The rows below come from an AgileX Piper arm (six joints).
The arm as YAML. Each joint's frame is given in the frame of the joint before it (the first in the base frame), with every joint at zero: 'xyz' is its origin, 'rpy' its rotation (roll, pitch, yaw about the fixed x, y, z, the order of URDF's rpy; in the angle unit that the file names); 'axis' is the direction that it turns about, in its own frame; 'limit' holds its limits. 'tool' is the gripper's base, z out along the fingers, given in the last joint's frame.
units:
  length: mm
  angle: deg
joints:
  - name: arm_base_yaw
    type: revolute
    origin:
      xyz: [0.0, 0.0, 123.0]
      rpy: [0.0, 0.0, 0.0]
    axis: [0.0, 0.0, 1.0]
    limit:
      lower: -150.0
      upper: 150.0
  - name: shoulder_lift
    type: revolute
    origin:
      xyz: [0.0, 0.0, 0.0]
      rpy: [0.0, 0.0, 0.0]
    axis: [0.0, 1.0, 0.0]
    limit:
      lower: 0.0
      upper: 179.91
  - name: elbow
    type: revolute
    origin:
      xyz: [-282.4, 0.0, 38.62]
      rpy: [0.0, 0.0, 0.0]
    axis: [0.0, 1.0, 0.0]
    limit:
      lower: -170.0
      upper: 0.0
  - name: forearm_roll
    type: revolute
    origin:
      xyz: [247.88, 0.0, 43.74]
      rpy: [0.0, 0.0, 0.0]
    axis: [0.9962, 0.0, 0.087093]
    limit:
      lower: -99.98
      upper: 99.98
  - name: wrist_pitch
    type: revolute
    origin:
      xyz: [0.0, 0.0, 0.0]
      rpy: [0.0, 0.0, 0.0]
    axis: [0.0, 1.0, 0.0]
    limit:
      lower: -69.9
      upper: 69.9
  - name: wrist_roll
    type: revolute
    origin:
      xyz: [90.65, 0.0, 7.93]
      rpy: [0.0, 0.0, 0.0]
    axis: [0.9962, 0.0, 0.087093]
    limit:
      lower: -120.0
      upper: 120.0
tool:
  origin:
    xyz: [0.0, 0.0, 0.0]
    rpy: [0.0, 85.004, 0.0]
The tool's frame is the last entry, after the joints.
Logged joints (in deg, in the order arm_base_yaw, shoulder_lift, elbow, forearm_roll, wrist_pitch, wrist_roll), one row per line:
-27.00 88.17 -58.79 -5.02 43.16 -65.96
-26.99 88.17 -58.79 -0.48 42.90 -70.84
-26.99 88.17 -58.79 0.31 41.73 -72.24
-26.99 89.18 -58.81 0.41 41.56 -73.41
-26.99 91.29 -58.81 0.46 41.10 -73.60
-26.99 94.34 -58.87 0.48 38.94 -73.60
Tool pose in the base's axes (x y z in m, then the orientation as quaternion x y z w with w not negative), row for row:
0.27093 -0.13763 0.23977 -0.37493 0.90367 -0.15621 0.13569
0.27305 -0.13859 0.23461 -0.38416 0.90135 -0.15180 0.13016
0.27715 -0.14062 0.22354 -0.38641 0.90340 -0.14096 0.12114
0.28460 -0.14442 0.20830 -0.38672 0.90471 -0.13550 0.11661
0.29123 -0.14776 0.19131 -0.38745 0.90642 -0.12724 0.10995
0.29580 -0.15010 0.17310 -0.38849 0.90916 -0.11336 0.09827
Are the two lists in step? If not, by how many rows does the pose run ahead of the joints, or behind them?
The pose runs 2 rows ahead of the joints: the pose in row i belongs to the joints in row i + 2.
